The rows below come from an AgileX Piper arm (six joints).
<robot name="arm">
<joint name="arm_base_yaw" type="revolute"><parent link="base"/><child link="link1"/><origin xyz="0.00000 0.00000 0.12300"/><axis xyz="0 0 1"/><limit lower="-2.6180" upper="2.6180"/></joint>
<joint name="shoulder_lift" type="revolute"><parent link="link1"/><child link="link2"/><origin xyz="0.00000 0.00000 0.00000" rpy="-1.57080 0.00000 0.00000"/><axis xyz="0 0 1"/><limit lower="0.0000" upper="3.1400"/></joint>
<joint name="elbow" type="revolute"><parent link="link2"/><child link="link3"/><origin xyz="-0.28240 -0.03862 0.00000"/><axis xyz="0 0 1"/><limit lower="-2.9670" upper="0.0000"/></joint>
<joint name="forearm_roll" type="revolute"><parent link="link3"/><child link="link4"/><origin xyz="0.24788 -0.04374 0.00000" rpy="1.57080 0.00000 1.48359"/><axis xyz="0 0 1"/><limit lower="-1.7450" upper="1.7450"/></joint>
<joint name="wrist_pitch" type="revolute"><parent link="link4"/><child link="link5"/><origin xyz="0.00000 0.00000 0.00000" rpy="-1.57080 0.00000 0.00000"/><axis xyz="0 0 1"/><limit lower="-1.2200" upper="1.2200"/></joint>
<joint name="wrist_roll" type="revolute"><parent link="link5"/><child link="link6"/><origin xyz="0.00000 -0.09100 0.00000" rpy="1.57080 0.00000 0.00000"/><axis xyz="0 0 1"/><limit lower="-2.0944" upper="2.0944"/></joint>
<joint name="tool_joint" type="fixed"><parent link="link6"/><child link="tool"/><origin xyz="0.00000 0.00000 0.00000"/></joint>
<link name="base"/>
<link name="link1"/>
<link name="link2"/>
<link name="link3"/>
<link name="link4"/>
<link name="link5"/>
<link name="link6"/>
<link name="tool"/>
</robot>
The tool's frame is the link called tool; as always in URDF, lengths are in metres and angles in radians.
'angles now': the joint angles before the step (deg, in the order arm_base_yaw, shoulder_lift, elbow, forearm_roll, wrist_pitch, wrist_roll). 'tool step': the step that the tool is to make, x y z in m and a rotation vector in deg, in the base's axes. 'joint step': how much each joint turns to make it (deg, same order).
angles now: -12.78 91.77 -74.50 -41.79 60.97 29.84
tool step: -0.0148 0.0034 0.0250 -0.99 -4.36 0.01
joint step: 0.01 -4.47 0.00 0.00 0.00 0.00
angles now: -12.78 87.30 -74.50 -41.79 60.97 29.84
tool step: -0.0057 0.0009 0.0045 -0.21 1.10 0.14
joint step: 0.01 -0.99 0.00 0.29 1.45 -1.58
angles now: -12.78 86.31 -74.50 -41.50 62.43 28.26
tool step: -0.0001 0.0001 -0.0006 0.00 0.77 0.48
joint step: 0.00 0.06 0.01 0.19 0.21 -0.90
